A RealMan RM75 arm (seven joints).
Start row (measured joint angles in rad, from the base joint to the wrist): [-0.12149 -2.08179 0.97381 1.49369 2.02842 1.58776 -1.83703]
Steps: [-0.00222 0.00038 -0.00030 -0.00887 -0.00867 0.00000 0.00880]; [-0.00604 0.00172 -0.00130 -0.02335 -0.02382 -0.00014 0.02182]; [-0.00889 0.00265 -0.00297 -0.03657 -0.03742 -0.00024 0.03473]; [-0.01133 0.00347 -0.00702 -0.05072 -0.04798 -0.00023 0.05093]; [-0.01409 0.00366 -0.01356 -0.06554 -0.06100 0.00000 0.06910]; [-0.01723 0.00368 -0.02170 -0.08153 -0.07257 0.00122 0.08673]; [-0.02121 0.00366 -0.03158 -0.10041 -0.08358 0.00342 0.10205]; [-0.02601 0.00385 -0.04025 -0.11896 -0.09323 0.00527 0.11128]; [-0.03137 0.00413 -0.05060 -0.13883 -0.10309 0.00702 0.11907]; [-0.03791 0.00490 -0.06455 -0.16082 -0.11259 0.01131 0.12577]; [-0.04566 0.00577 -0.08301 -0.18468 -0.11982 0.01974 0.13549]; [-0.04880 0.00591 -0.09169 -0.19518 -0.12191 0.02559 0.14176]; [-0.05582 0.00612 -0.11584 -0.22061 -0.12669 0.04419 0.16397]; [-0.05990 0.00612 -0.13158 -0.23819 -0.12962 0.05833 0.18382]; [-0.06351 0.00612 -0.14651 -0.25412 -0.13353 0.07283 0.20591]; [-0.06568 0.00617 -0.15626 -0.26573 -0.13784 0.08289 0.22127]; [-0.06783 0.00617 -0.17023 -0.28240 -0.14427 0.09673 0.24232]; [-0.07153 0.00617 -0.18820 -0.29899 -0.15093 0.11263 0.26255]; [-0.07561 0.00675 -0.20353 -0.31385 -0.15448 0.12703 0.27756]
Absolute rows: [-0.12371 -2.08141 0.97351 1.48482 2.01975 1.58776 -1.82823]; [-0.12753 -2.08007 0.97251 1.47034 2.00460 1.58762 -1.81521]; [-0.13038 -2.07914 0.97084 1.45712 1.99100 1.58752 -1.80230]; [-0.13282 -2.07832 0.96679 1.44297 1.98044 1.58753 -1.78610]; [-0.13558 -2.07813 0.96025 1.42815 1.96742 1.58776 -1.76793]; [-0.13872 -2.07811 0.95211 1.41216 1.95585 1.58898 -1.75030]; [-0.14270 -2.07813 0.94223 1.39328 1.94484 1.59118 -1.73498]; [-0.14750 -2.07794 0.93356 1.37473 1.93519 1.59303 -1.72575]; [-0.15286 -2.07766 0.92321 1.35486 1.92533 1.59478 -1.71796]; [-0.15940 -2.07689 0.90926 1.33287 1.91583 1.59907 -1.71126]; [-0.16715 -2.07602 0.89080 1.30901 1.90860 1.60750 -1.70154]; [-0.17029 -2.07588 0.88212 1.29851 1.90651 1.61335 -1.69527]; [-0.17731 -2.07567 0.85797 1.27308 1.90173 1.63195 -1.67306]; [-0.18139 -2.07567 0.84223 1.25550 1.89880 1.64609 -1.65321]; [-0.18500 -2.07567 0.82730 1.23957 1.89489 1.66059 -1.63112]; [-0.18717 -2.07562 0.81755 1.22796 1.89058 1.67065 -1.61576]; [-0.18932 -2.07562 0.80358 1.21129 1.88415 1.68449 -1.59471]; [-0.19302 -2.07562 0.78561 1.19470 1.87749 1.70039 -1.57448]; [-0.19710 -2.07504 0.77028 1.17984 1.87394 1.71479 -1.55947]
